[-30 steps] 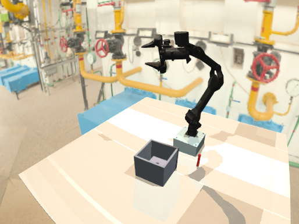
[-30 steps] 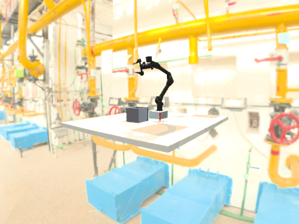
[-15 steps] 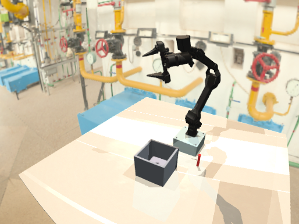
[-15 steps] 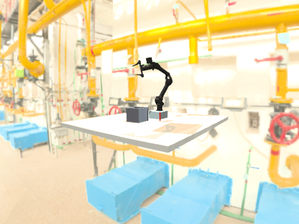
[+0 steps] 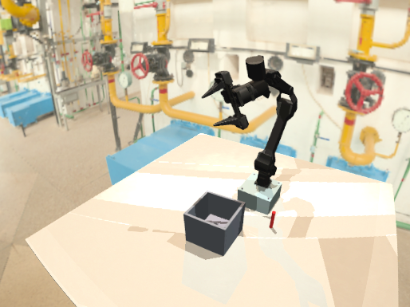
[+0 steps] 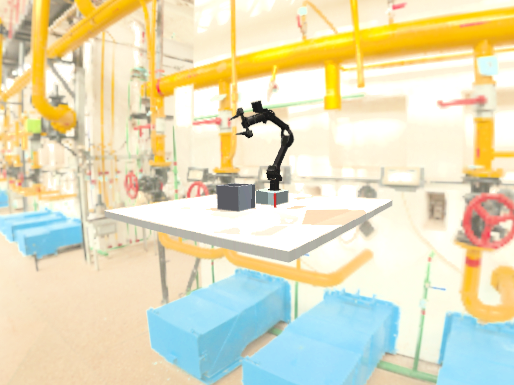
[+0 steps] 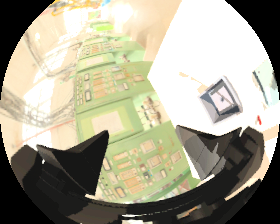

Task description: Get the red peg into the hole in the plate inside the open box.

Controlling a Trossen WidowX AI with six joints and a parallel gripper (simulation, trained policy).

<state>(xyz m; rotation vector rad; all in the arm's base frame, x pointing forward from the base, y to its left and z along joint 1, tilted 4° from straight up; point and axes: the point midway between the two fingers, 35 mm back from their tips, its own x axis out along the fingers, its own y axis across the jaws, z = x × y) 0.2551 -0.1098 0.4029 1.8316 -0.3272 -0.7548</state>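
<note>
The red peg is 430 mm below my gripper tip, 220 mm to the left of it and 120 mm behind it. Round my gripper tip: plate (430 mm below, 40 mm to the left, 20 mm ahead).
</note>
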